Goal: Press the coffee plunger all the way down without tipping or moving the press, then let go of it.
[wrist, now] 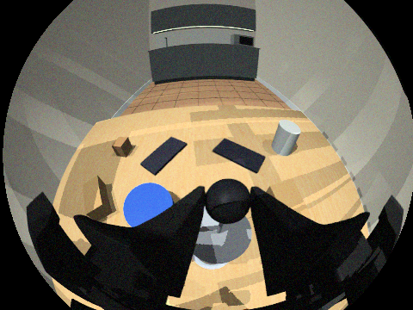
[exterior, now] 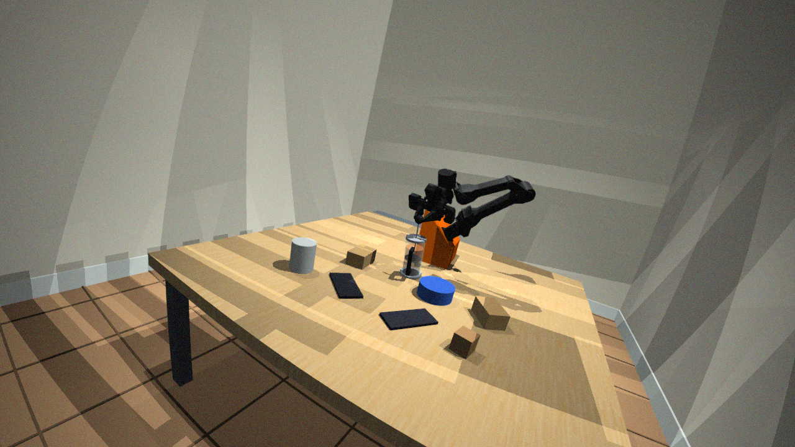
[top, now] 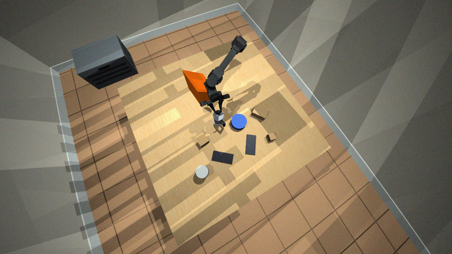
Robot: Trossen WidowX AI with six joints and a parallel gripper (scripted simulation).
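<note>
Now: gripper tip 1 cm to the right of the coffee press and 11 cm above it. Also, from my gripper tip: blue round dish: 5 cm ahead, 15 cm to the left, 19 cm below.
</note>
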